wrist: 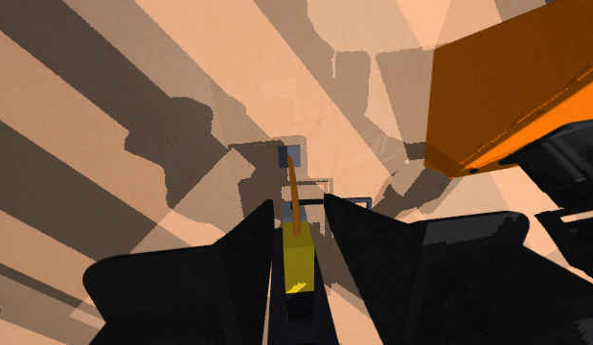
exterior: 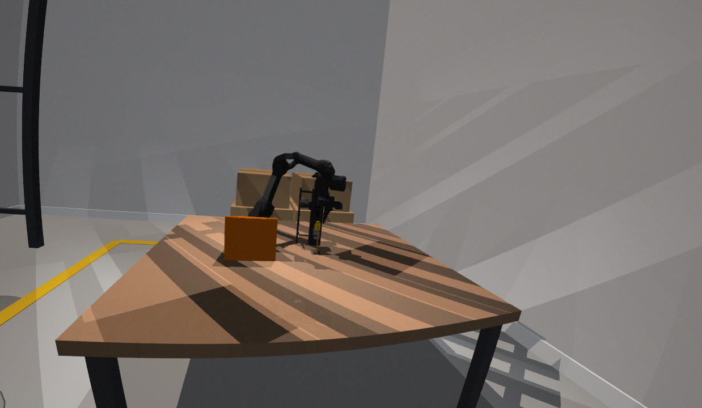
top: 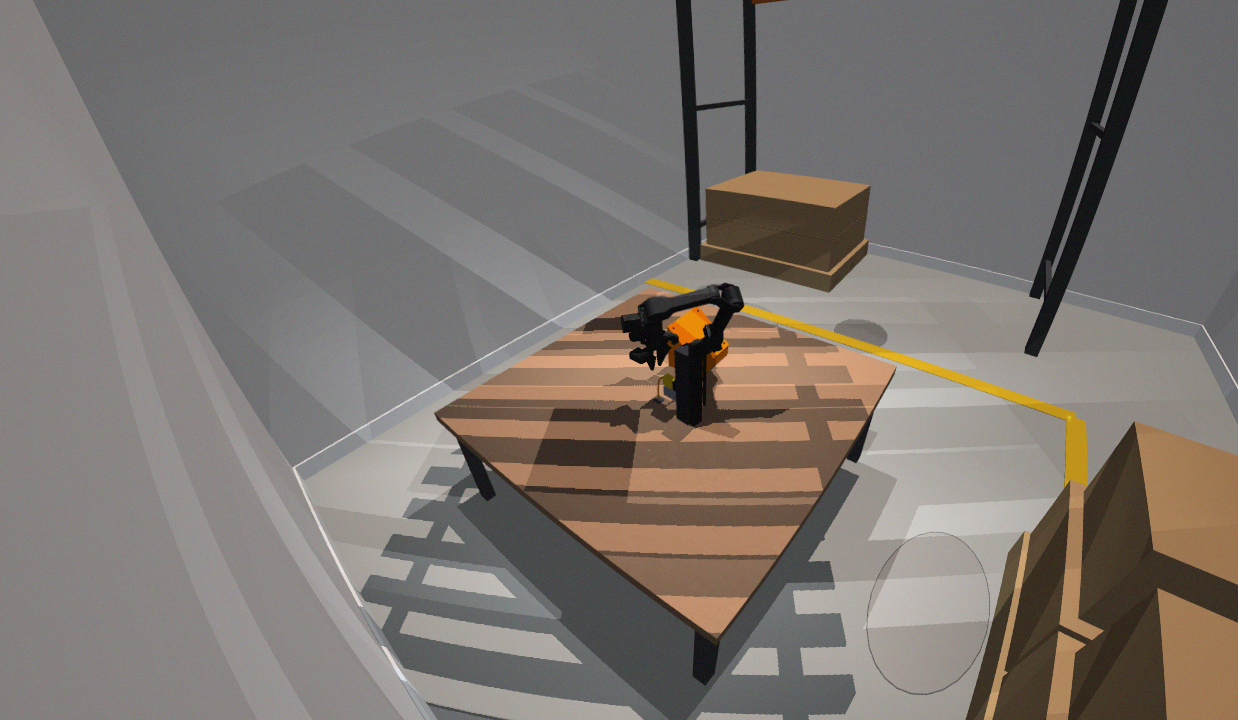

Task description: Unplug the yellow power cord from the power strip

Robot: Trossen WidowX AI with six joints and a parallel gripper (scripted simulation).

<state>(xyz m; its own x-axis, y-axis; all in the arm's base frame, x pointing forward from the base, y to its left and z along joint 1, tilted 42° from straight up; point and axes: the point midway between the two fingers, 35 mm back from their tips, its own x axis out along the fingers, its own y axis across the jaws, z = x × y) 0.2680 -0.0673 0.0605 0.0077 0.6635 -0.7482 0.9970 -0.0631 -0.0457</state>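
My gripper tip is 10 mm short of the yellow plug, 80 mm to the right of it and 20 mm above it.
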